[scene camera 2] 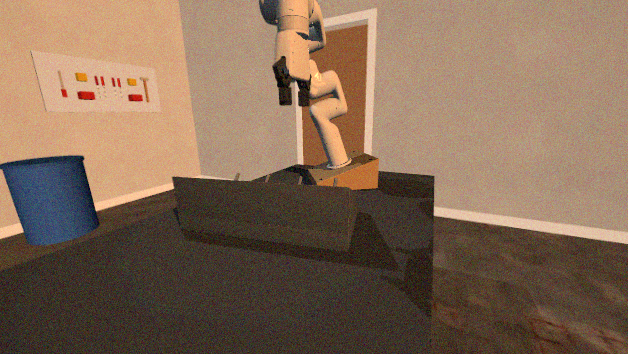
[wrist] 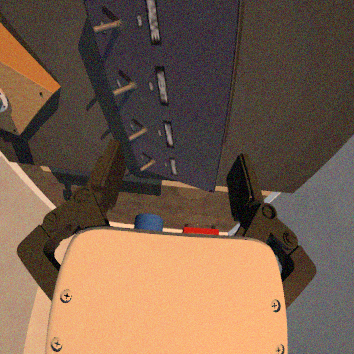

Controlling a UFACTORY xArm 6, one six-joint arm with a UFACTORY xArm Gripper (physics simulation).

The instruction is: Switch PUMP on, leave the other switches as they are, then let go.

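Pixels of known places: gripper, between the fingertips: point(scene camera 2: 295, 106) point(wrist: 178, 158); arm's base, origin of its link: point(scene camera 2: 339, 164).
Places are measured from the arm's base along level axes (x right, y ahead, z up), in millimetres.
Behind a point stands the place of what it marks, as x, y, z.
The dark switch panel point(scene camera 2: 265, 212) {51, 636, -5} point(wrist: 202, 100) {47, 589, 58} stands on the table, its back towards scene camera 2. In the wrist view its face shows a row of levers: a near lever point(wrist: 107, 26) {-81, 427, 23}, a second lever point(wrist: 124, 89) {38, 434, 23}, a third lever point(wrist: 137, 134) {157, 441, 23} and a far-end lever point(wrist: 148, 165) {278, 451, 21}. All lean to similar sides. The label plates, such as the far-end label point(wrist: 173, 166) {272, 527, 28}, are too blurred to read, so I cannot tell which is PUMP. My gripper point(scene camera 2: 294, 97) {-8, 554, 259} point(wrist: 178, 158) {-8, 554, 259} is open and empty, high above the panel, touching no lever.
The arm's wooden base block point(scene camera 2: 364, 175) {-135, 96, -25} point(wrist: 32, 90) {31, 145, -33} stands behind the panel as seen from scene camera 2. A blue bin point(scene camera 2: 52, 200) point(wrist: 149, 223) stands on the floor beyond the dark table point(scene camera 2: 200, 300) {64, 861, -89}. A tool board point(scene camera 2: 107, 104) hangs on the wall.
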